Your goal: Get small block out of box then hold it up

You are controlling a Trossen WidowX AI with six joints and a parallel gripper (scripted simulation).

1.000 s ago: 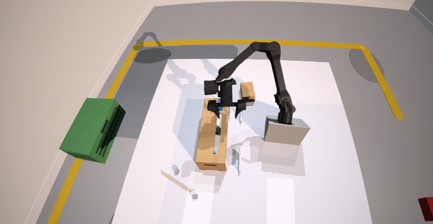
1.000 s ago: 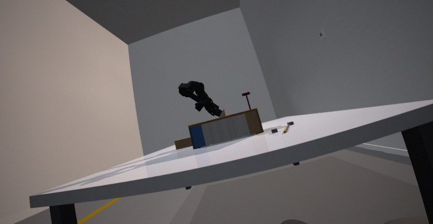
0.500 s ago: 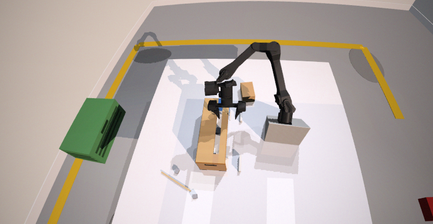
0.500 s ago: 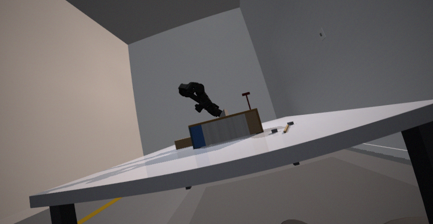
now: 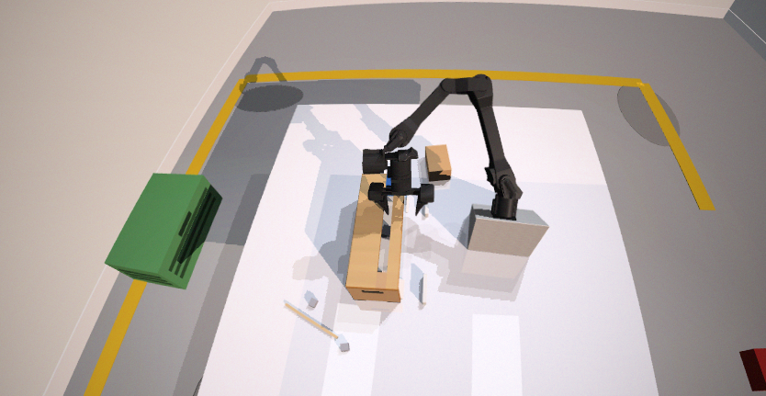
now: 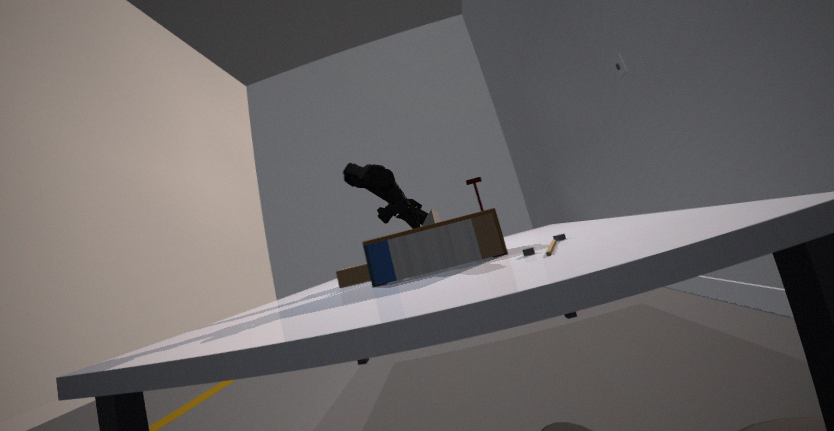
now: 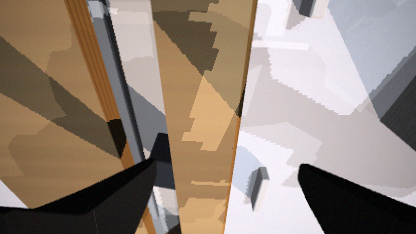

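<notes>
My gripper tip is now 20 mm short of the long wooden box, 40 mm to the right of it and 60 mm above it. From my gripper tip the other things lie so: thin stick 210 mm ahead, 350 mm to the left, 120 mm below; grey block 40 mm ahead, 50 mm to the left, 40 mm below; small brown box 70 mm behind, 290 mm to the right, 100 mm below.
</notes>
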